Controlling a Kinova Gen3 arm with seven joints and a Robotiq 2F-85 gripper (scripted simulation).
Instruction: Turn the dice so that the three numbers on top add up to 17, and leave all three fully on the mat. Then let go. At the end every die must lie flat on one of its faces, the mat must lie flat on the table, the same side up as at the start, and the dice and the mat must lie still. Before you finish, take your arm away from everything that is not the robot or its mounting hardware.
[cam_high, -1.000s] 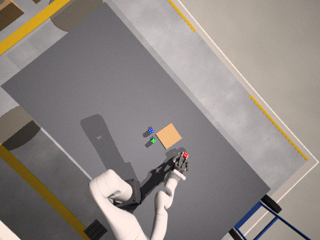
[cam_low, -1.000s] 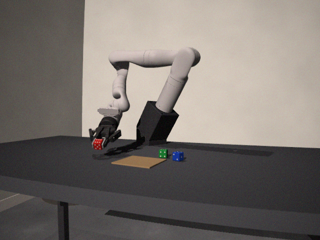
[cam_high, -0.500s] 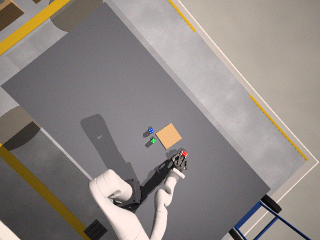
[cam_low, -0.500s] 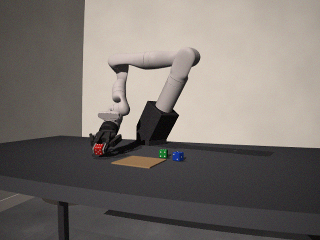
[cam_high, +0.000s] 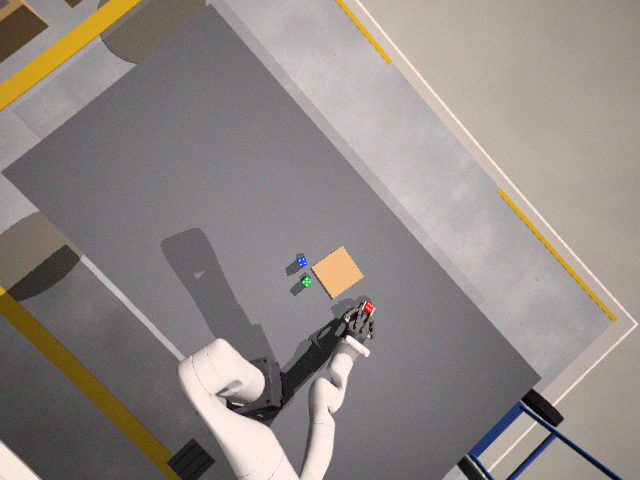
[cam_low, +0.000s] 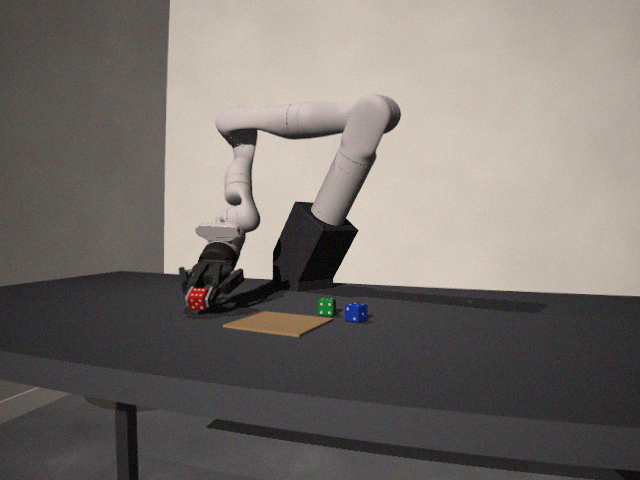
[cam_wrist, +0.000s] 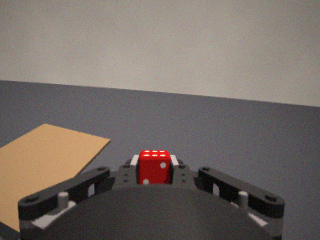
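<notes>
Now: hand right at the red die. Also, from my hand: green die 220 mm to the left, 100 mm behind, 20 mm below; then tan mat 160 mm to the left, 30 mm below, 10 mm ahead; then blue die 280 mm to the left, 60 mm behind, 20 mm below.
</notes>
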